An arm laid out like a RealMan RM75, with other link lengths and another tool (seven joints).
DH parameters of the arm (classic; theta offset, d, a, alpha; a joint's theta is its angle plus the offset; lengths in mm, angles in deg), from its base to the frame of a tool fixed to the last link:
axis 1: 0 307.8 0 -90
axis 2: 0 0 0 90
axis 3: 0 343 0 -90
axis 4: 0 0 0 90
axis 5: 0 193.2 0 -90
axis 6: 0 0 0 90
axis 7: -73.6 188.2 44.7 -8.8
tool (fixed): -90 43.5 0 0
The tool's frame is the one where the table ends.
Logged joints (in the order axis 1, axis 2, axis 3, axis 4, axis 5, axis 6, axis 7), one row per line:
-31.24 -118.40 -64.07 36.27 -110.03 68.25 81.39
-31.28 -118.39 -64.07 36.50 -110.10 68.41 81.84
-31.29 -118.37 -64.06 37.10 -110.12 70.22 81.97
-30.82 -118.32 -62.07 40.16 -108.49 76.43 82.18
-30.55 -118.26 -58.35 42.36 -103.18 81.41 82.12
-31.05 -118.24 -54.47 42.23 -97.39 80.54 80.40
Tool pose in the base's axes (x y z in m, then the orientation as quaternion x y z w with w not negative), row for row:
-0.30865 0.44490 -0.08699 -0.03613 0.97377 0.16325 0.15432
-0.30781 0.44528 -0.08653 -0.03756 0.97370 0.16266 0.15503
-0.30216 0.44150 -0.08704 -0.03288 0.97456 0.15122 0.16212
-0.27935 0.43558 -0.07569 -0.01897 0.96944 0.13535 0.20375
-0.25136 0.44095 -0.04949 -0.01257 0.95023 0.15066 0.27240
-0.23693 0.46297 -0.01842 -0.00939 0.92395 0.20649 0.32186
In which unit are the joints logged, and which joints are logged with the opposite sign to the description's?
The joints are logged in degrees. Opposite sign: axis 3, axis 5, axis 7.
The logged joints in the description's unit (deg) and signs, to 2 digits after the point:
-31.24 -118.40 64.07 36.27 110.03 68.25 -81.39
-31.28 -118.39 64.07 36.50 110.10 68.41 -81.84
-31.29 -118.37 64.06 37.10 110.12 70.22 -81.97
-30.82 -118.32 62.07 40.16 108.49 76.43 -82.18
-30.55 -118.26 58.35 42.36 103.18 81.41 -82.12
-31.05 -118.24 54.47 42.23 97.39 80.54 -80.40

